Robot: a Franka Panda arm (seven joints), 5 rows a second.
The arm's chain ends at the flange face. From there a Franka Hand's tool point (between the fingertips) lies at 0.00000 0.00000 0.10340 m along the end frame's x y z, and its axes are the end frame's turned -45 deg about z.
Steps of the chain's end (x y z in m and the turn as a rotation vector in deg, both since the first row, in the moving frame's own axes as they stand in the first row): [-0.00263 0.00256 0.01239 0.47 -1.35 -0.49]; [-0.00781 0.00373 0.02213 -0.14 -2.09 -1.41]
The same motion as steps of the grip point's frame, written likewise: [-0.00480 -0.00237 0.01236 1.29 -0.62 -0.49]; [-0.01104 -0.00534 0.02206 1.38 -1.58 -1.41]
